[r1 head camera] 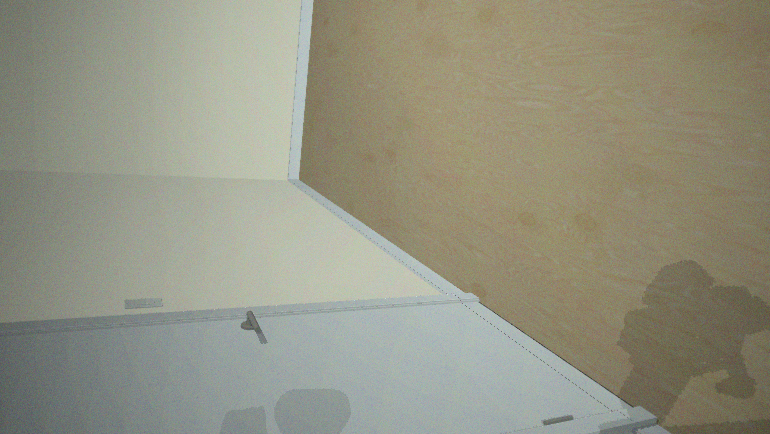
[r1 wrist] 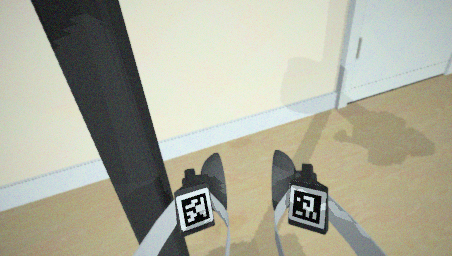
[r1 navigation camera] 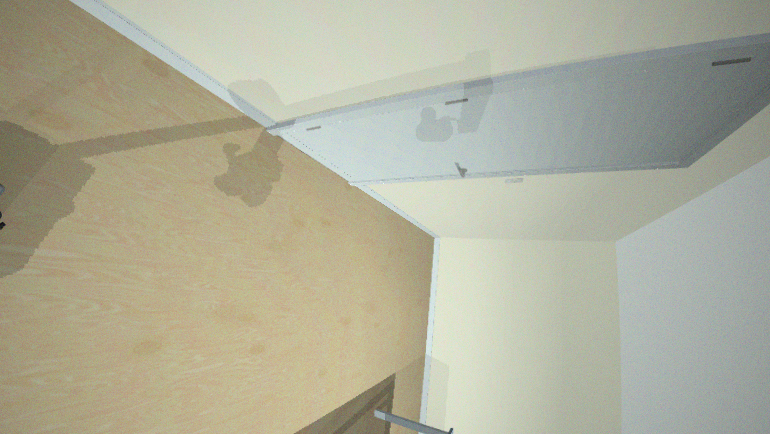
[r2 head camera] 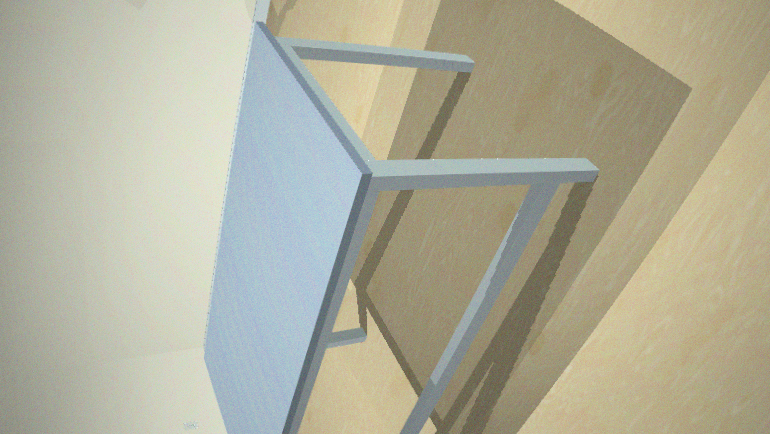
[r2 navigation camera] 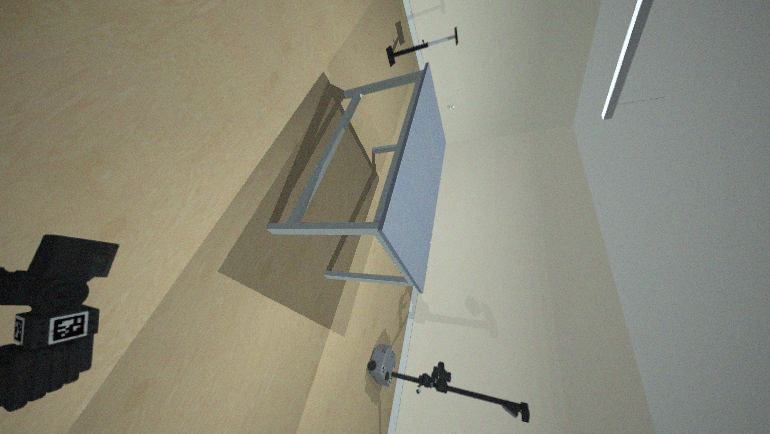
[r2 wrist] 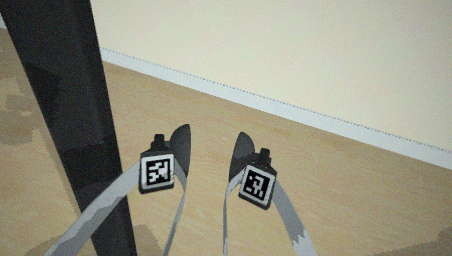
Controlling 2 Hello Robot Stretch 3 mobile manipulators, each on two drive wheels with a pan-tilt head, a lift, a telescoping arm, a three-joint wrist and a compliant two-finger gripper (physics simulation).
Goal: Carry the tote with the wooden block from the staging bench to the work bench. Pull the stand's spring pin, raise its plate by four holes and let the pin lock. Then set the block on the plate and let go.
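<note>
The tote and the wooden block do not show in these views. A blue-grey-topped bench (r2 head camera: 291, 231) (r2 navigation camera: 415, 172) stands by a wall; I take it for the work bench. Beyond its far end in the r2 navigation view, a black stand (r2 navigation camera: 409, 50) rises from a flat base on the floor, with a small plate on top; its pin and holes are too small to tell. A grey bench leg (r1 navigation camera: 412, 421) shows at the lower edge of the r1 navigation view. My r1 gripper (r1 wrist: 249, 172) is open, with no object between its fingers. My r2 gripper (r2 wrist: 211, 155) is open too, above the floor.
The r1 robot's base (r2 navigation camera: 382, 366) is on the floor near the wall, past the bench's near end. Part of r2's own arm (r2 navigation camera: 59, 291) shows at the left edge. A pale door (r1 head camera: 350, 355) (r1 navigation camera: 566, 118) (r1 wrist: 405, 45) is in the wall near r1.
</note>
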